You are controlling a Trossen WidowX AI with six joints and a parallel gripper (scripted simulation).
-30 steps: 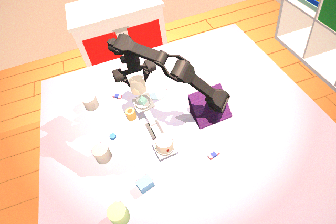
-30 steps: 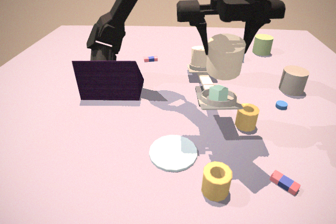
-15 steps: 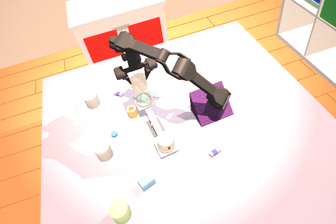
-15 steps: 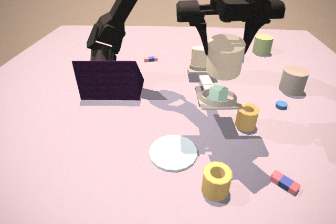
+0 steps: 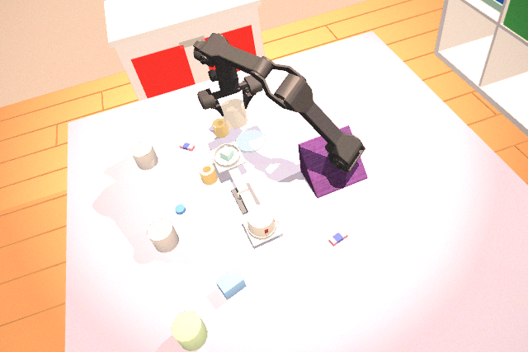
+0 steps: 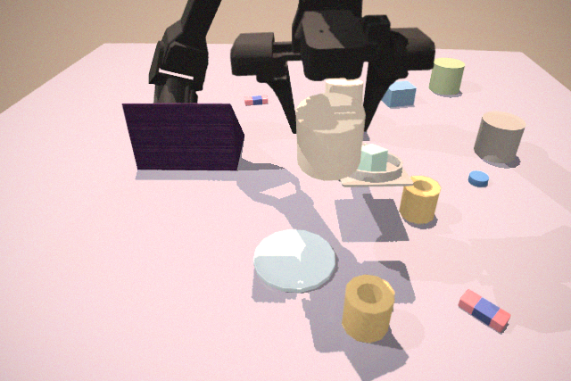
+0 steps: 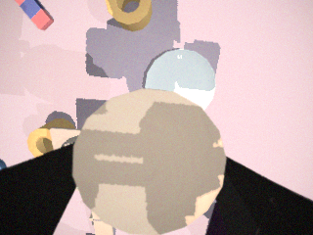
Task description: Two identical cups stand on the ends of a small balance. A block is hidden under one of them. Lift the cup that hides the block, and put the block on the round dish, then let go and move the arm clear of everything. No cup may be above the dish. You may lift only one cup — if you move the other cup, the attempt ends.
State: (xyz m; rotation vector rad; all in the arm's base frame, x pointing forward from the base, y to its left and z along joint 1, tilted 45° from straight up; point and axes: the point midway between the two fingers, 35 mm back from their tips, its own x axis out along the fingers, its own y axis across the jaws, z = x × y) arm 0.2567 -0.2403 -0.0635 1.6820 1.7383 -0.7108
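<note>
The green block is 6 cm ahead of my gripper tip, 8 cm to the left of it and 8 cm below it. From my gripper tip the other things lie so: round dish 4 cm behind, 3 cm to the right, 17 cm below; cream cup 2 cm to the right, 1 cm below; balance 5 cm ahead, 20 cm to the left, 13 cm below.
</note>
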